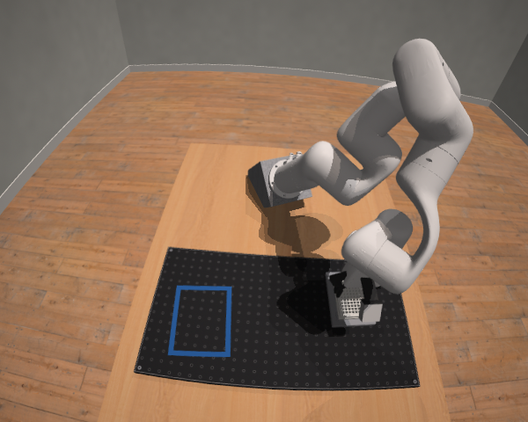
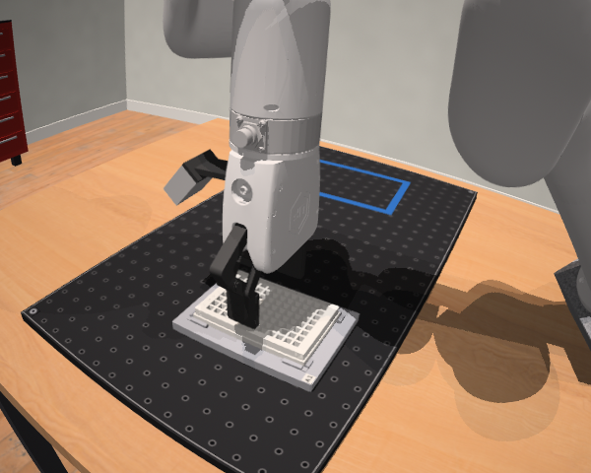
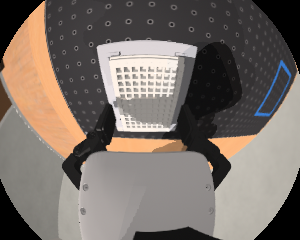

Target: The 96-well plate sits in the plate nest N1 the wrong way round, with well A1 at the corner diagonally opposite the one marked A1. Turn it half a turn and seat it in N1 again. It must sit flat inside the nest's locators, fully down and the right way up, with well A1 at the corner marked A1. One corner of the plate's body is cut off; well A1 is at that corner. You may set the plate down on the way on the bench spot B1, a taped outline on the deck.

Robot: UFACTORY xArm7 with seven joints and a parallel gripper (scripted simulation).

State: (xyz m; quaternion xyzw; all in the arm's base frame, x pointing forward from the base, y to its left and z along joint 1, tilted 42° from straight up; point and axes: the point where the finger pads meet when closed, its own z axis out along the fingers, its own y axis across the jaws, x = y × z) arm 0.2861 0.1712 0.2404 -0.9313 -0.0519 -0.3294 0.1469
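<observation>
Now: hand 30 mm above the white 96-well plate. From my hand the other things lie so: grey plate nest N1: 40 mm below; A1 label: 90 mm behind, 30 mm to the left, 40 mm below.
</observation>
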